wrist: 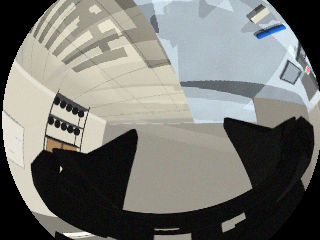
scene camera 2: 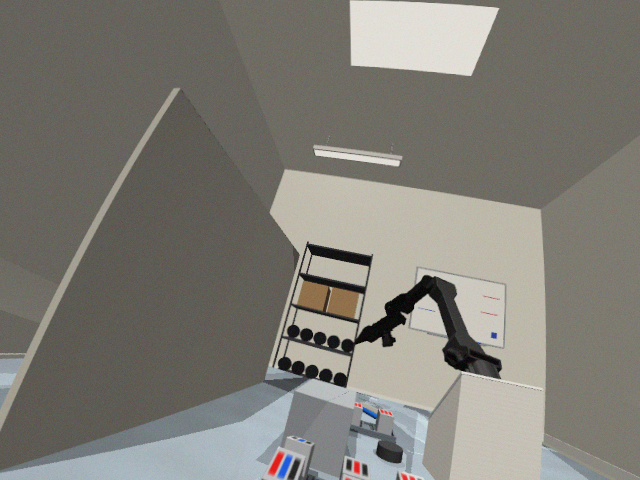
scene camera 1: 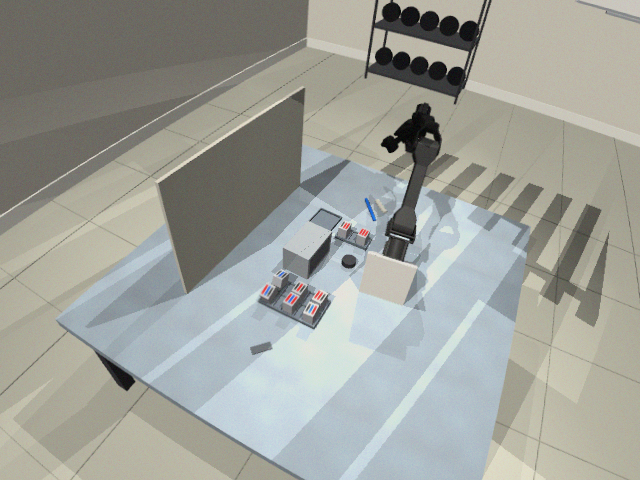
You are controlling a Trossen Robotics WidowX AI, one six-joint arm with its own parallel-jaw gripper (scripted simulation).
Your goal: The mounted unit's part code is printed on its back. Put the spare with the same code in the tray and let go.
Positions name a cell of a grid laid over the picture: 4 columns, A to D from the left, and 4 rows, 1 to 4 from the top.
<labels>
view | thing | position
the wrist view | my gripper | C3
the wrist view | grey panel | D2
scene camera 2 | grey panel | B3
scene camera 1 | mounted unit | B3
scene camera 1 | grey panel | B2
</labels>
